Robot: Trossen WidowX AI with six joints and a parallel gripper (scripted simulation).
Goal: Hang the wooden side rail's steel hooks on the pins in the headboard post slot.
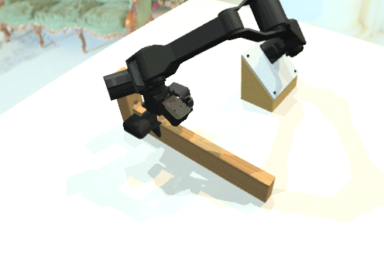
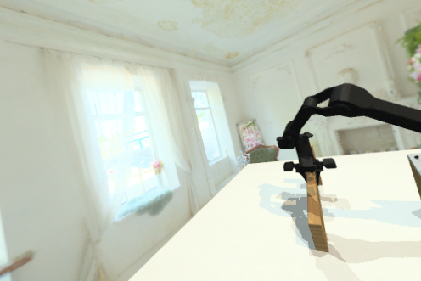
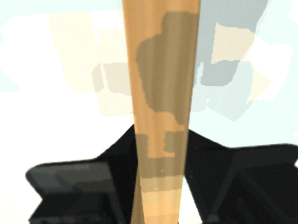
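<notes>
Now: gripper tip 11 cm to the left of the headboard post and 5 cm below it.
</notes>
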